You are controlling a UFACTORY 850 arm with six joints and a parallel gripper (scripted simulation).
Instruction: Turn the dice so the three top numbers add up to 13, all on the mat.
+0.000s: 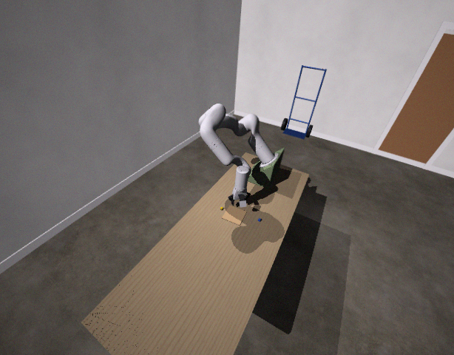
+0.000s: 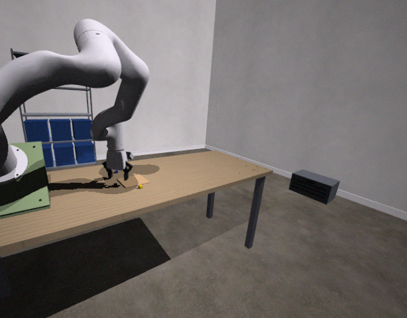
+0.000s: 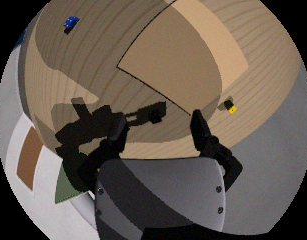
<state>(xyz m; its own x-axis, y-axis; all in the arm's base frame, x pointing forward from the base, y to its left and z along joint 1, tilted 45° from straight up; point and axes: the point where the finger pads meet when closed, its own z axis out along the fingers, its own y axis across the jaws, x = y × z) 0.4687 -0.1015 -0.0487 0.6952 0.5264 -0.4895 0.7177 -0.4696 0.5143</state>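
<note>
The black die lies 2 cm behind my hand, 1 cm to the right of it and 4 cm below it. The rest, counted from my hand: blue die: 3 cm ahead, 19 cm to the left, 4 cm below; then tan mat: 8 cm ahead, 2 cm to the left, 4 cm below; then yellow die: 9 cm ahead, 9 cm to the right, 4 cm below.
</note>
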